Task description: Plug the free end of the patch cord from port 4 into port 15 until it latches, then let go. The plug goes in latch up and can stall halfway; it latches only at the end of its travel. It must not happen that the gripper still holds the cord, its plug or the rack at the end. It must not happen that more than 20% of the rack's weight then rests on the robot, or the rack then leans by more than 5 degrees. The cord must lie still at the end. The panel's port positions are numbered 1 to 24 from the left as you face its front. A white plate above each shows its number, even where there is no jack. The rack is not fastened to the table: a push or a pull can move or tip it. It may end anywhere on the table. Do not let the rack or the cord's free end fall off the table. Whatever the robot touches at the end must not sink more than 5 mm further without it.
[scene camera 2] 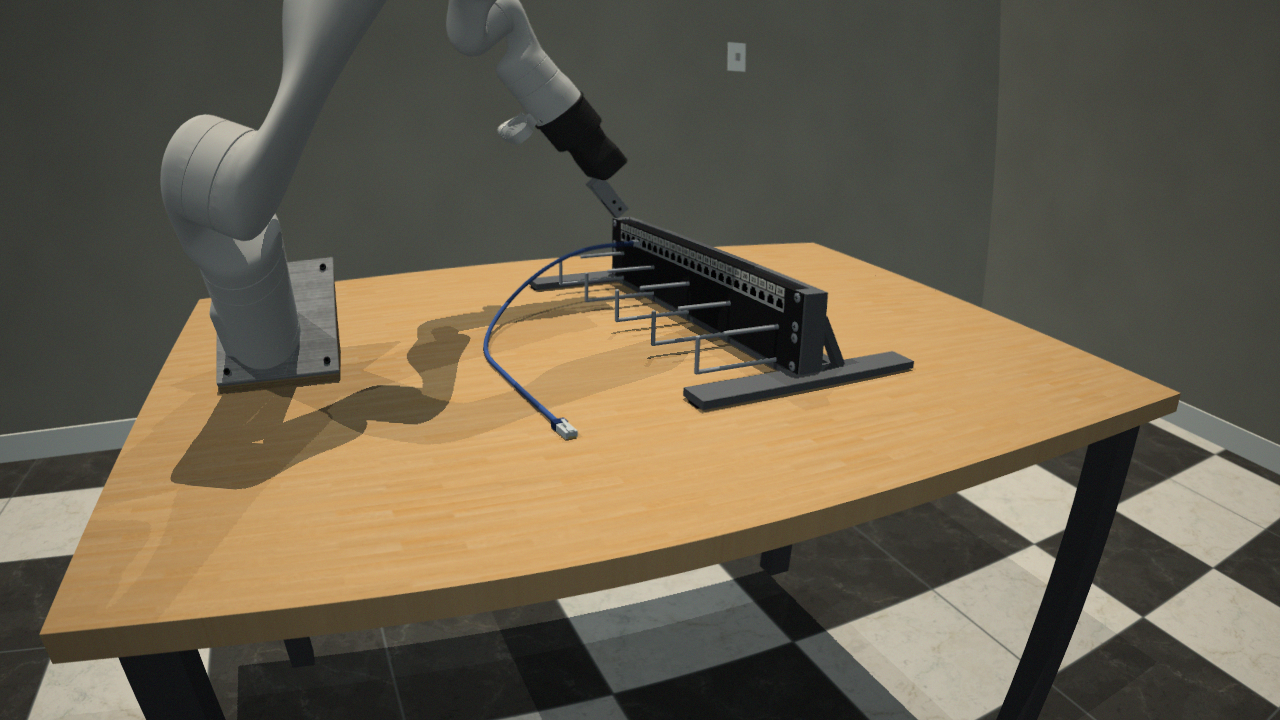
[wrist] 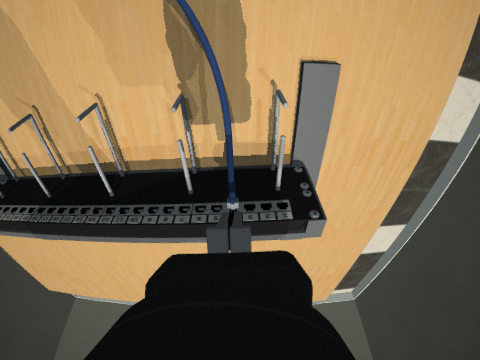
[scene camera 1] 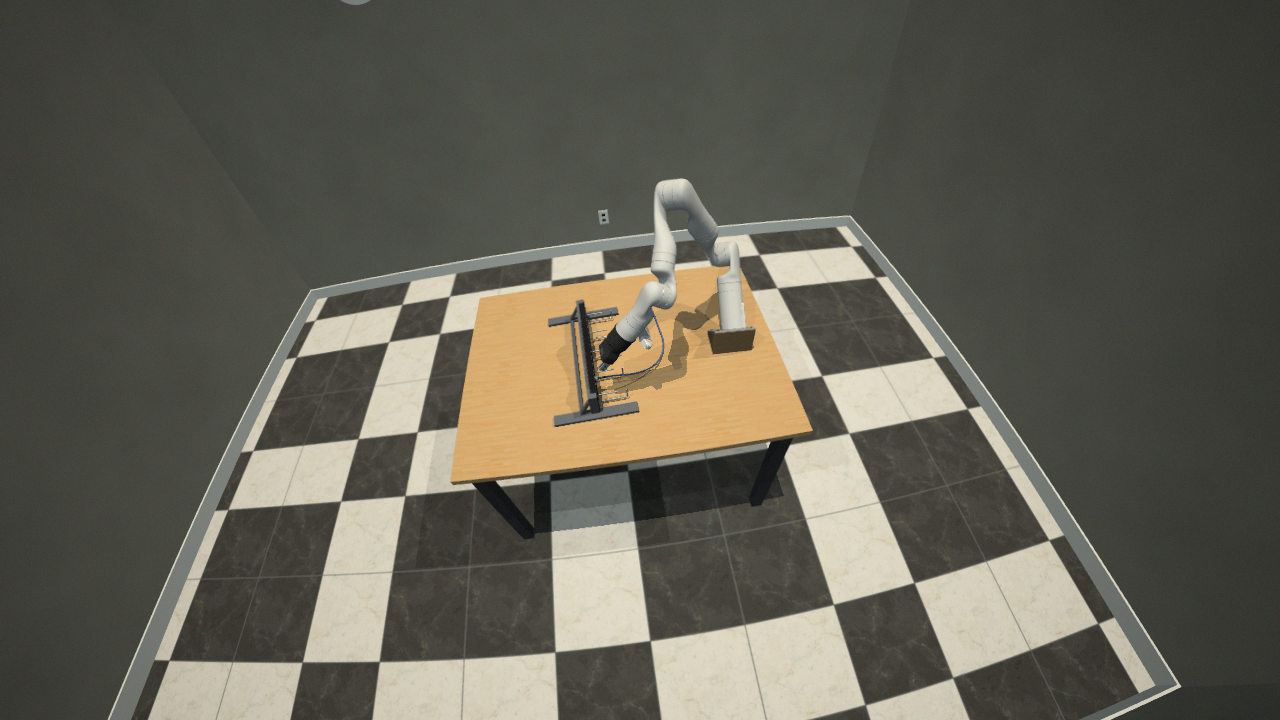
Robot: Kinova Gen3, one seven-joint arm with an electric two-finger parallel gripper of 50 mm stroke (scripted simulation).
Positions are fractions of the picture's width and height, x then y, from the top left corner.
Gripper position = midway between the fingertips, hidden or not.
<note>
In view: the gripper (scene camera 2: 0.49, 0.30).
The gripper is seen too in the wrist view (wrist: 0.48, 0.62).
</note>
